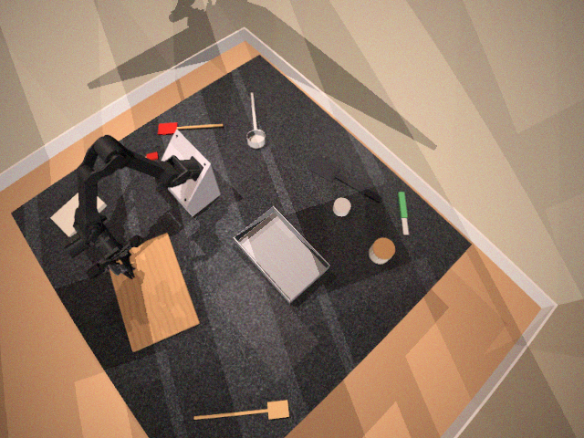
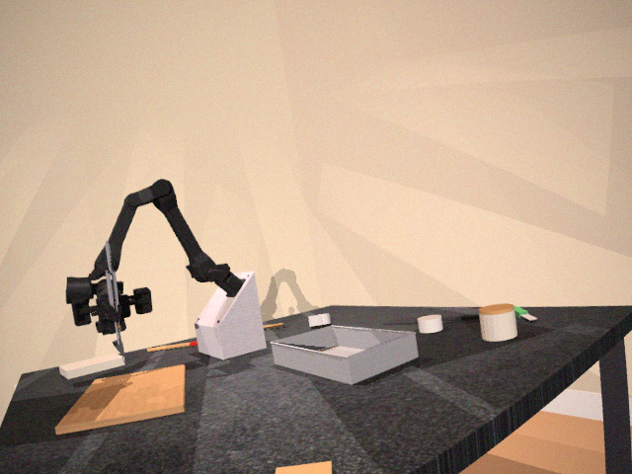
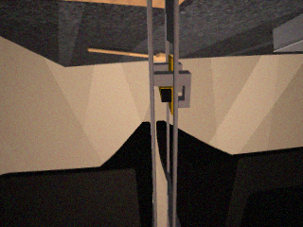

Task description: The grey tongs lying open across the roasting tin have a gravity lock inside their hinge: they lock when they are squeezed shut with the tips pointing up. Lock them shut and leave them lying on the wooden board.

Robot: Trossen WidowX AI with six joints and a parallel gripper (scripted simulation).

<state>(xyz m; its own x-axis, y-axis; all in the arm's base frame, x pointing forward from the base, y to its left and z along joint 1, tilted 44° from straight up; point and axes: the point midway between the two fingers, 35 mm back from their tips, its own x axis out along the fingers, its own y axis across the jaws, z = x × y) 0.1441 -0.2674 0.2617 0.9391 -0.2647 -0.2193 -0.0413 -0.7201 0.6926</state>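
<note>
The yellow lock piece lies 50 mm behind my gripper tip and 20 mm below it. The rest, counted from my gripper tip: wooden board 170 mm below; then white block 440 mm behind, 160 mm below, 40 mm to the right; then grey roasting tin 430 mm to the left, 220 mm ahead, 150 mm below.
</note>
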